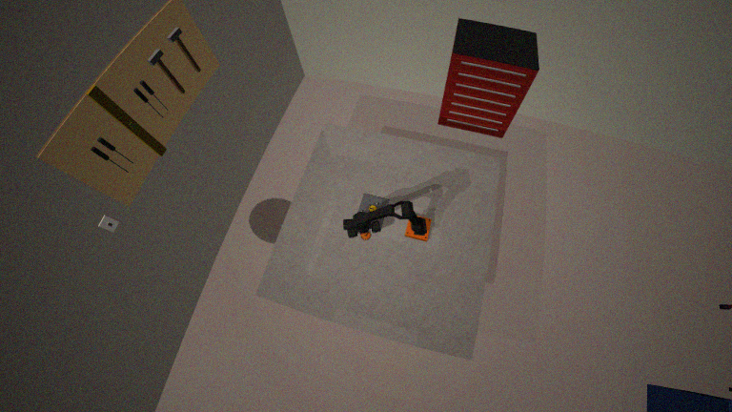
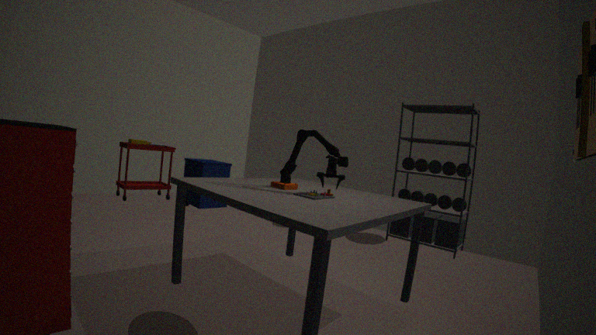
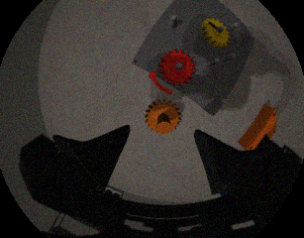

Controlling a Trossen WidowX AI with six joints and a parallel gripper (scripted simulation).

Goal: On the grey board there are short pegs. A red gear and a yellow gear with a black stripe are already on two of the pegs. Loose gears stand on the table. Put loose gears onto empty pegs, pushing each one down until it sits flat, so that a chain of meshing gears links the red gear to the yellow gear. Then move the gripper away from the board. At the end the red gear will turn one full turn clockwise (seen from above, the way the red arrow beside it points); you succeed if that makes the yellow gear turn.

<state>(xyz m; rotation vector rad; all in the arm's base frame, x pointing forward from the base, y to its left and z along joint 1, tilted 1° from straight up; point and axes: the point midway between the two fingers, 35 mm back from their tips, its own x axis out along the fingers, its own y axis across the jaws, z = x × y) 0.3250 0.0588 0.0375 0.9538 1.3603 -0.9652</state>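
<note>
Right now the orange gear is 3 cm below my gripper tip. Round my gripper tip: yellow gear (17 cm to the right, 3 cm below, 2 cm behind); red arrow (5 cm to the right, 4 cm below, 3 cm ahead).
</note>
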